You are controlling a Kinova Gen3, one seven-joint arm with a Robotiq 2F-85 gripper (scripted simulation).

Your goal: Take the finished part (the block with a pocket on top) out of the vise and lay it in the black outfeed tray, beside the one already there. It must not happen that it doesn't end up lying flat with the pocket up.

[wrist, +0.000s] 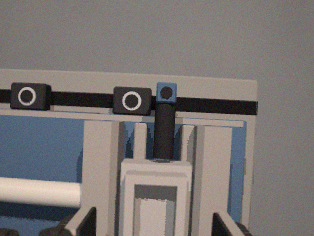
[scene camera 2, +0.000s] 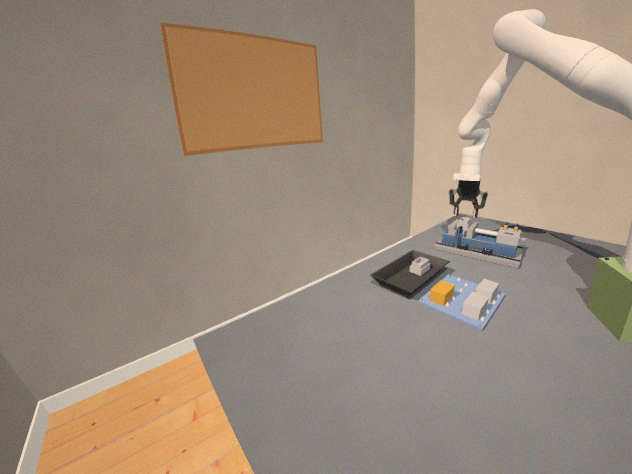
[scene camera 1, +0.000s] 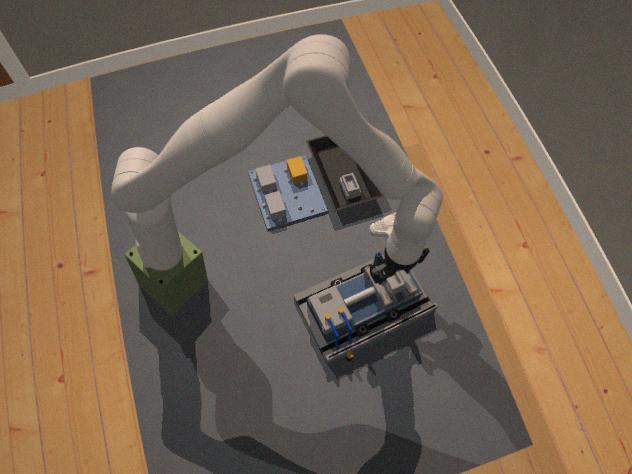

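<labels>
Looking at a light blue fixture plate (scene camera 1: 309, 196), I find the same spot of the plate (scene camera 2: 452, 284) again.
</labels>
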